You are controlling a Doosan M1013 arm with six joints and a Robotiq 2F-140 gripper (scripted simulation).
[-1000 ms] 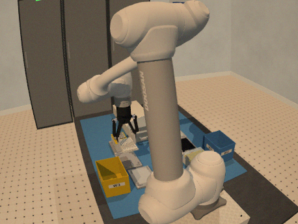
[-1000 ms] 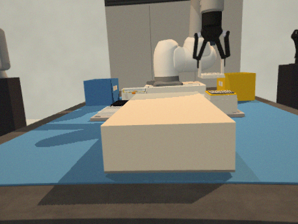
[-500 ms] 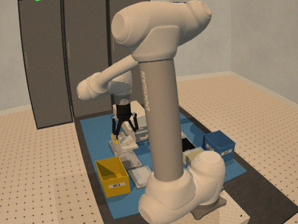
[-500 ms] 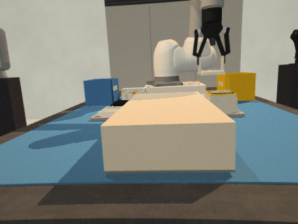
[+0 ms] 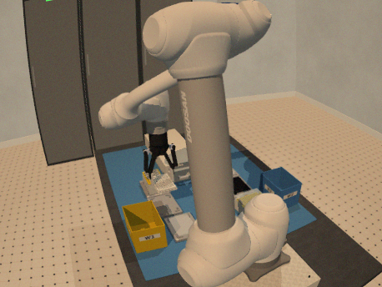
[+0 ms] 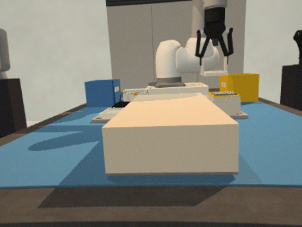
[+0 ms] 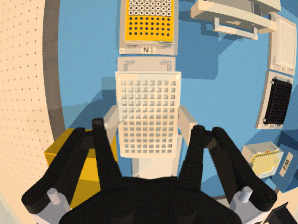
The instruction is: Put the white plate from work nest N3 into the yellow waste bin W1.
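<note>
My gripper is now 20 mm above the white plate. Also, from my hand: yellow bin W1 (160 mm to the left, 160 mm behind, 120 mm below); flat tray (180 mm behind, 140 mm below, 10 mm to the right); yellow well plate (160 mm ahead, 100 mm below, 20 mm to the right).
</note>
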